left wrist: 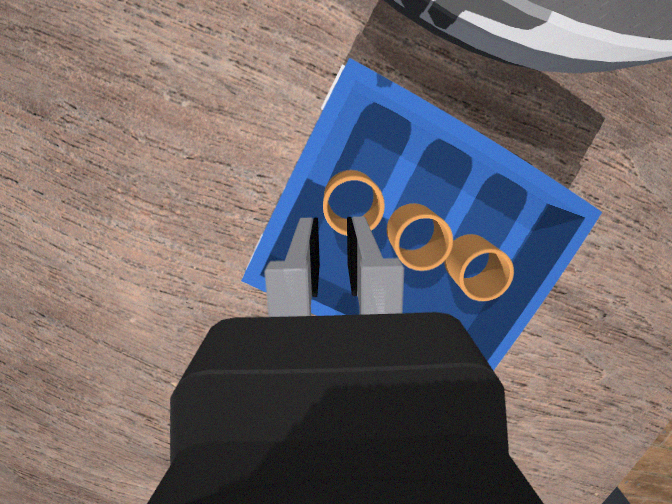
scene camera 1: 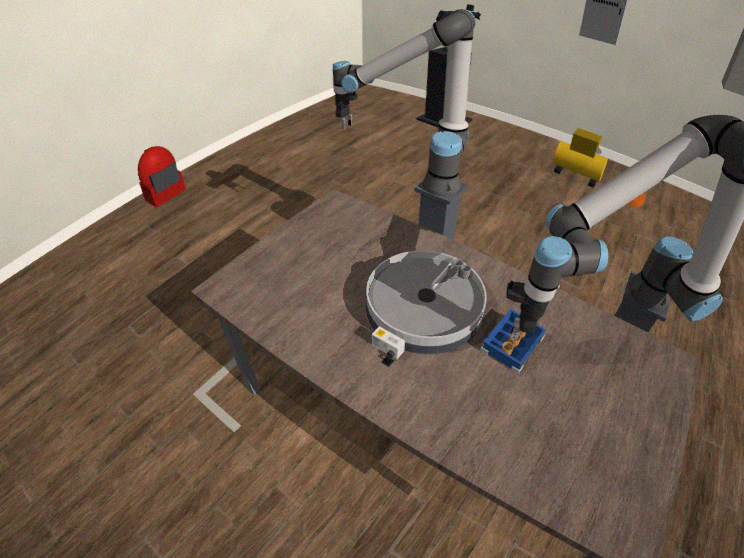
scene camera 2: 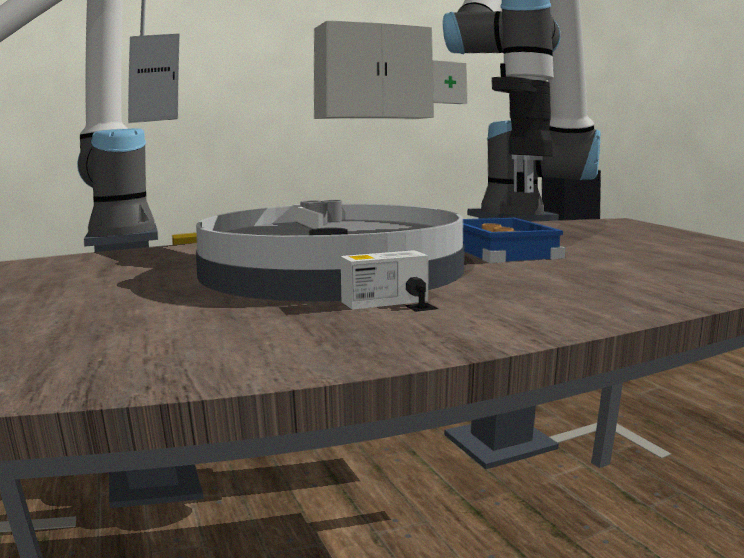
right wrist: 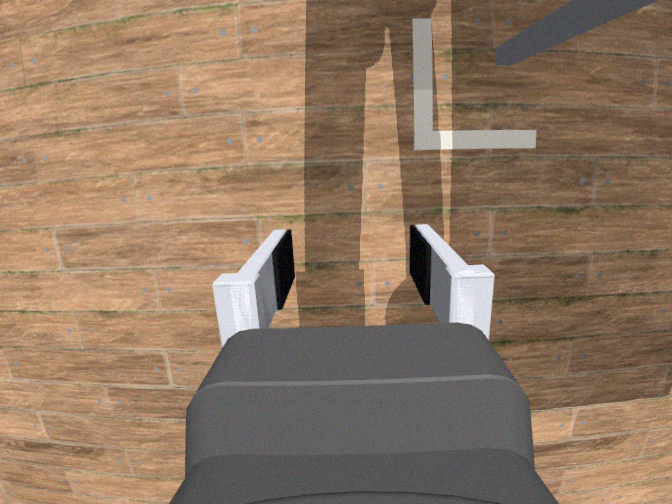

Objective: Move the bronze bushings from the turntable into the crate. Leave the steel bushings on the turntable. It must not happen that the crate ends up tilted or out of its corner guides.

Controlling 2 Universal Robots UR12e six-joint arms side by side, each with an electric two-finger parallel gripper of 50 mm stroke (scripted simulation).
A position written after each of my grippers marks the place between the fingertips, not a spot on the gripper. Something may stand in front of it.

Note:
I see my left gripper (scene camera 2: 523,192), my right gripper (right wrist: 351,251), a blue crate (scene camera 2: 524,243), a bronze bushing (left wrist: 374,215), a bronze bushing (left wrist: 435,252) and a bronze bushing (left wrist: 494,280).
The blue crate also shows in the left wrist view (left wrist: 415,152) and in scene camera 1 (scene camera 1: 500,334). My left gripper also shows in the left wrist view (left wrist: 333,241). The right wrist view does not show the blue crate: it is out of frame.

